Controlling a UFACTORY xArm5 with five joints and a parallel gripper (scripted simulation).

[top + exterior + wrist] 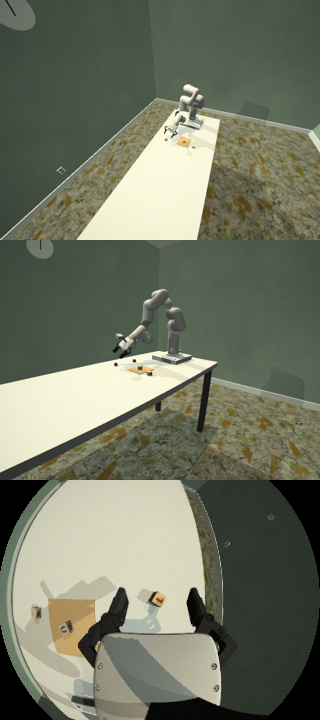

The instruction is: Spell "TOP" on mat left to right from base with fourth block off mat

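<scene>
My hand is 100 mm past the tan mat, 160 mm to the right of it and 90 mm above it.
</scene>
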